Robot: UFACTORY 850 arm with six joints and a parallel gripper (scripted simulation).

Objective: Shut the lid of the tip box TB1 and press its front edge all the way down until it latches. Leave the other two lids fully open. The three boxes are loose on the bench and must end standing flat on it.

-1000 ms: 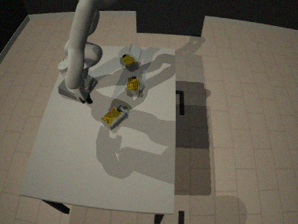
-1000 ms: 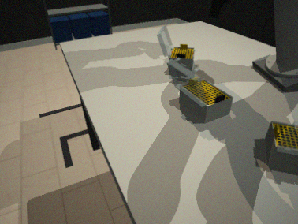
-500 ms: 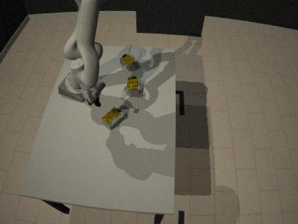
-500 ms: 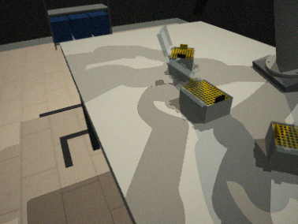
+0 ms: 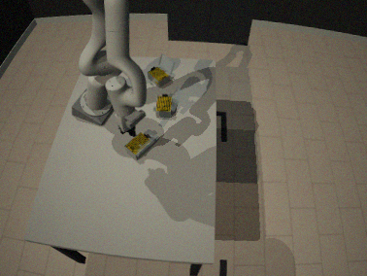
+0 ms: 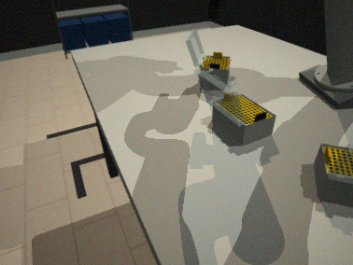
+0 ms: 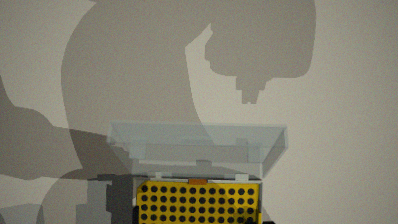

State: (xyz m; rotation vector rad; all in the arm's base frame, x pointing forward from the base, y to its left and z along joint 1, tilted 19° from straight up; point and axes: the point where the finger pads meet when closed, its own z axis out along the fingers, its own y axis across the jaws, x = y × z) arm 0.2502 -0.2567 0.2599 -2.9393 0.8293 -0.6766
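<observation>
The clear lid lies 6 cm ahead of my hand and 10 cm below it. From my hand the other things lie so: tip box (1 cm ahead, 3 cm to the left, 14 cm below); label (3 cm behind, 52 cm to the left, 20 cm below); rack (4 cm to the left, 15 cm below).
</observation>
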